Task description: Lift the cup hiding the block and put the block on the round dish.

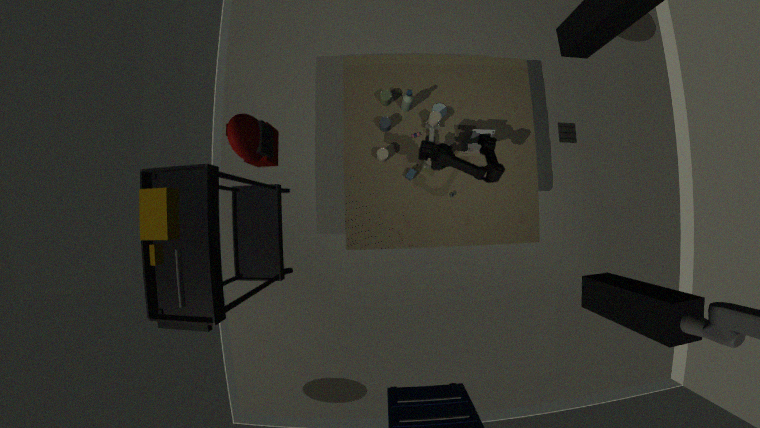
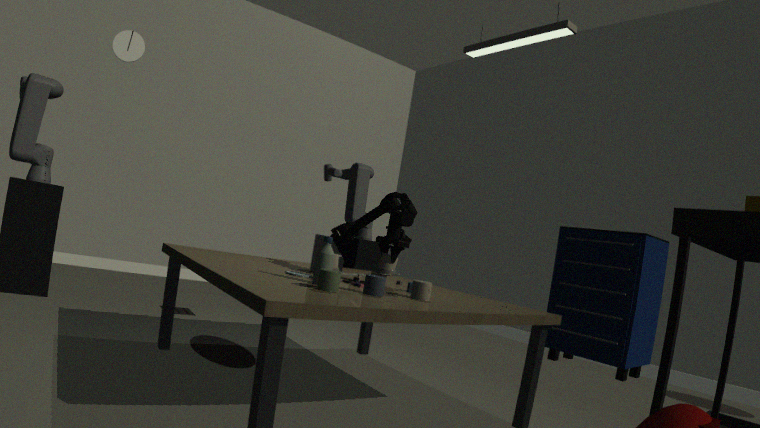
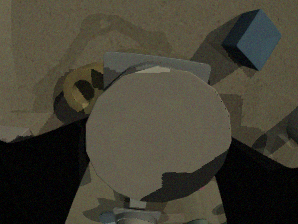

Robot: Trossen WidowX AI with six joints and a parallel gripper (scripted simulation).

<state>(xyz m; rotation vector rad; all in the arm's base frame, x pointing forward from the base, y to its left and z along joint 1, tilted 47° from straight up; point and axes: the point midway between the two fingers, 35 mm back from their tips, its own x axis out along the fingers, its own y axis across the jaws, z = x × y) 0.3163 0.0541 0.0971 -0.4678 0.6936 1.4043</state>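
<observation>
Right now the nut is 210 mm to the left of my gripper tip, 140 mm behind it and 100 mm below it. The rest, counted from my gripper tip: balance (130 mm to the right, 70 mm below, 20 mm behind); then blue cup (250 mm to the right, 240 mm ahead, 70 mm below); then blue cube (120 mm ahead, 90 mm below, 60 mm to the left).
</observation>
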